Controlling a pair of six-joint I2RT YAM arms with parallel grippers.
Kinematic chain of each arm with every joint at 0, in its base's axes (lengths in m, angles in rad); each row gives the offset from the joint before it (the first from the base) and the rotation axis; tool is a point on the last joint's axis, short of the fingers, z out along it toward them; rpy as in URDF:
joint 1: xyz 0 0 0.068 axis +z
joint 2: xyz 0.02 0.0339 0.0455 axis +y
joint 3: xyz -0.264 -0.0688 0 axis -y
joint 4: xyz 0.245 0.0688 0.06 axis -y
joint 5: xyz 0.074 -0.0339 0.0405 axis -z
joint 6: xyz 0.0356 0 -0.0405 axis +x
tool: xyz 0 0 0 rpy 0 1.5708 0
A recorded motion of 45 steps. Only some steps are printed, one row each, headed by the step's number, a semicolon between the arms.
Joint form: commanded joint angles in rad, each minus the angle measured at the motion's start. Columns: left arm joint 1, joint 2, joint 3, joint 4, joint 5, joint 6; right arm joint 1, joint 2, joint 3, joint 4, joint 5, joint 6.
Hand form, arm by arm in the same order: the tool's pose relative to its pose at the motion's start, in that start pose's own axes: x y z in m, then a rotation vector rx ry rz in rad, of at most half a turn. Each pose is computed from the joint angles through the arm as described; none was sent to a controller.
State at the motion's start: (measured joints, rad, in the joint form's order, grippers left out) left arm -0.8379 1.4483 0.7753 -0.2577 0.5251 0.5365; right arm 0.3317 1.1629 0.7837 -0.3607 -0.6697 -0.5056
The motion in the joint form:
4: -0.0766 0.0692 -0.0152 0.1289 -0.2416 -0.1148; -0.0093 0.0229 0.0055 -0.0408 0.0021 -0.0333
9: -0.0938 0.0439 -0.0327 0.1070 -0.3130 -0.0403; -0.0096 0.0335 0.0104 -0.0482 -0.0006 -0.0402
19: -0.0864 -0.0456 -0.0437 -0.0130 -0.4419 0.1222; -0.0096 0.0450 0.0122 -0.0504 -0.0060 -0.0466
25: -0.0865 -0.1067 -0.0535 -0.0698 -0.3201 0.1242; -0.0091 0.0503 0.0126 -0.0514 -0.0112 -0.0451
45: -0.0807 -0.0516 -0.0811 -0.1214 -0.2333 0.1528; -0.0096 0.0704 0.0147 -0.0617 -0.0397 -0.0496
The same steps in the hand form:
4: -0.0009 -0.0017 0.0257 -0.1804 0.0744 -0.0413; 0.0058 -0.0024 0.0025 -0.0132 0.0405 0.0079
9: 0.0020 -0.0077 0.0232 -0.2231 0.1249 0.0405; 0.0064 -0.0034 0.0040 -0.0205 0.0479 0.0094
19: 0.0064 -0.0134 0.0024 -0.3054 0.2462 0.1841; 0.0076 -0.0044 0.0060 -0.0300 0.0530 0.0105
25: 0.0050 -0.0242 -0.0082 -0.1995 0.1852 0.1829; 0.0082 -0.0046 0.0070 -0.0371 0.0542 0.0156
45: 0.0250 -0.0287 0.0047 -0.0598 0.2449 0.1547; 0.0108 -0.0054 0.0105 -0.0720 0.0577 0.0304

